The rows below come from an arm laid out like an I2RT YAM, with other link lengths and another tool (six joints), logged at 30 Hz.
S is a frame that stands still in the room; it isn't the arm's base.
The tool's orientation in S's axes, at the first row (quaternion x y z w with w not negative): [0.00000, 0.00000, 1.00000, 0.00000]
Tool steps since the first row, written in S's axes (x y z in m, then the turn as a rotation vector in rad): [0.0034, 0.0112, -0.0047, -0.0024, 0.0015, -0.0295]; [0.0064, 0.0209, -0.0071, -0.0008, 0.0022, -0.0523]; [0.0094, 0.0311, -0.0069, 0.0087, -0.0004, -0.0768]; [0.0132, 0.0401, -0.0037, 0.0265, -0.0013, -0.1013]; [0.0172, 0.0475, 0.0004, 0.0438, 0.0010, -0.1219]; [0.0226, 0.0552, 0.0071, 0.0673, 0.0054, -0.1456]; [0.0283, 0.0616, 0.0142, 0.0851, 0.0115, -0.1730]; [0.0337, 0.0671, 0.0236, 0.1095, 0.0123, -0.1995]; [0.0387, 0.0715, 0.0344, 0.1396, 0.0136, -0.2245]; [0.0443, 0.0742, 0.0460, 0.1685, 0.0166, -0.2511]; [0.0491, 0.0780, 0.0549, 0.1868, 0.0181, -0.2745]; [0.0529, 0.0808, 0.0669, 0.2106, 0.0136, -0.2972]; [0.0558, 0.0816, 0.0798, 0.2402, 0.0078, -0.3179]
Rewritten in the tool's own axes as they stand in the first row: [-0.0034, -0.0112, -0.0047, 0.0024, -0.0015, -0.0295]; [-0.0064, -0.0209, -0.0071, 0.0008, -0.0022, -0.0523]; [-0.0094, -0.0311, -0.0069, -0.0087, 0.0004, -0.0768]; [-0.0132, -0.0401, -0.0037, -0.0265, 0.0013, -0.1013]; [-0.0172, -0.0475, 0.0004, -0.0438, -0.0010, -0.1219]; [-0.0226, -0.0552, 0.0071, -0.0673, -0.0054, -0.1456]; [-0.0283, -0.0616, 0.0142, -0.0851, -0.0115, -0.1730]; [-0.0337, -0.0671, 0.0236, -0.1095, -0.0123, -0.1995]; [-0.0387, -0.0715, 0.0344, -0.1396, -0.0136, -0.2245]; [-0.0443, -0.0742, 0.0460, -0.1685, -0.0166, -0.2511]; [-0.0491, -0.0780, 0.0549, -0.1868, -0.0181, -0.2745]; [-0.0529, -0.0808, 0.0669, -0.2106, -0.0136, -0.2972]; [-0.0558, -0.0816, 0.0798, -0.2402, -0.0078, -0.3179]
